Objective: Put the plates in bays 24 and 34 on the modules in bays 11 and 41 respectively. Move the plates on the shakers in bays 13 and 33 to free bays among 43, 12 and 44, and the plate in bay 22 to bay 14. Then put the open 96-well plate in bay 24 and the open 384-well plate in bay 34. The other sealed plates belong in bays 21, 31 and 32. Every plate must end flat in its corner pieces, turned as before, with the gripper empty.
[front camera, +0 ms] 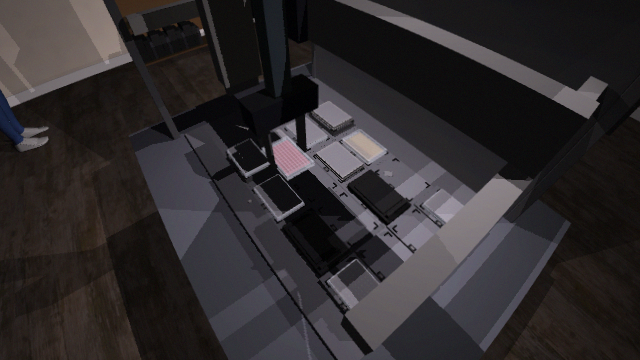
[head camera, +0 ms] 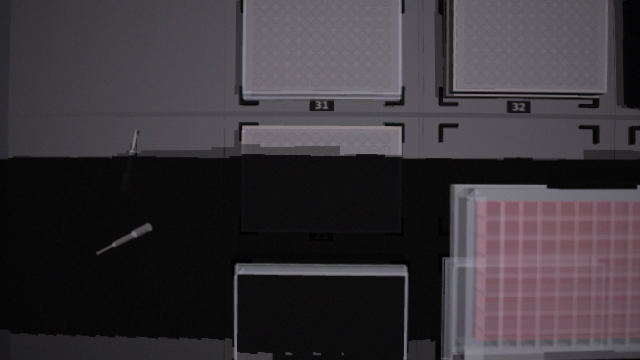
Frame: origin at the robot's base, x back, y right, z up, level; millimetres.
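Seen in the pictures: gripper, fingertip midpoint: [front camera: 287, 156] [head camera: 580, 270]; robot's base, link origin: [front camera: 228, 157] [head camera: 243, 358].
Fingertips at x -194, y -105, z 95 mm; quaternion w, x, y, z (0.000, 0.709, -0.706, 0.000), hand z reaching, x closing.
Observation:
Offsets run from my fingertips to a thing's top centre. "spot": to the spot under its first point.
My gripper [front camera: 287, 154] [head camera: 592, 272] is shut on the open 96-well plate with pink wells @[dx +0, dy +0, dz +7 mm] [front camera: 292, 159] [head camera: 555, 275] and holds it level above the deck, over the bay 22 and 12 area. One jaw shows at its upper edge in the head view. Below it a plate @[dx -34, dy +62, dz -81 mm] [front camera: 278, 196] [head camera: 446, 310] sits in bay 12, partly covered. Plates sit in bays 21 @[dx +130, dy -45, dz -81 mm] [head camera: 370, 141], 31 [front camera: 311, 132] [head camera: 321, 45], 32 [front camera: 340, 160] [head camera: 530, 45], 14 [front camera: 354, 282] and 44 @[dx -362, dy -259, dz -66 mm] [front camera: 443, 206]. Plates top the modules at 11 @[dx +130, dy +62, dz -62 mm] [front camera: 247, 157] [head camera: 321, 315] and 41 @[dx +133, dy -260, dz -62 mm] [front camera: 332, 115]. The yellow open 384-well plate @[dx -34, dy -259, dz -81 mm] [front camera: 366, 146] is in bay 42.
Black shakers stand in bays 13 @[spot: dx -207, dy +66, dz -72 mm] [front camera: 315, 240] and 33 @[dx -202, dy -153, dz -64 mm] [front camera: 378, 196] with no plates on top. Two thin loose tools @[dx +294, dy +6, dz -88 mm] [head camera: 134, 234] @[dx +287, dy -59, dz -88 mm] [head camera: 134, 142] lie left of the plates. A deep shadow crosses bays 11 and 21. A frame beam [front camera: 440, 265] crosses the deck's near right side.

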